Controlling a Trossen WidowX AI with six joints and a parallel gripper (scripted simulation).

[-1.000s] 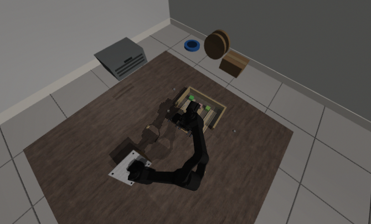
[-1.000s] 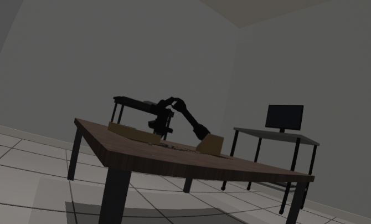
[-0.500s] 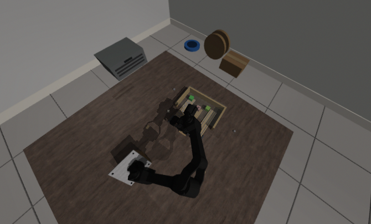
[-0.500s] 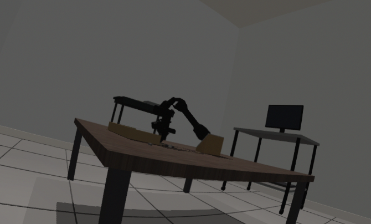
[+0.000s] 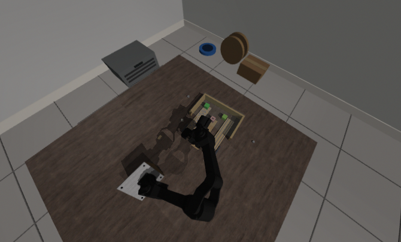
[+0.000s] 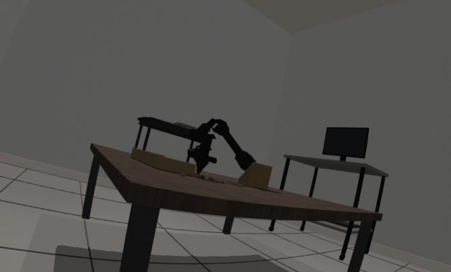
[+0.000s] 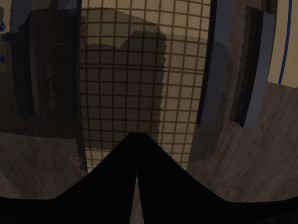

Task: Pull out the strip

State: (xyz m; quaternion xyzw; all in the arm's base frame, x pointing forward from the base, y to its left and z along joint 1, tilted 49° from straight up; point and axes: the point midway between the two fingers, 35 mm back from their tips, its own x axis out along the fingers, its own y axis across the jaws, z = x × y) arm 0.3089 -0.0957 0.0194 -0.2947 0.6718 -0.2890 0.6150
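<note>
The pink cube labelled k lies 190 mm ahead of my gripper tip, 20 mm to the left of it and 20 mm above it. Round my gripper tip: small tan block 110 mm behind, 250 mm to the right.
</note>
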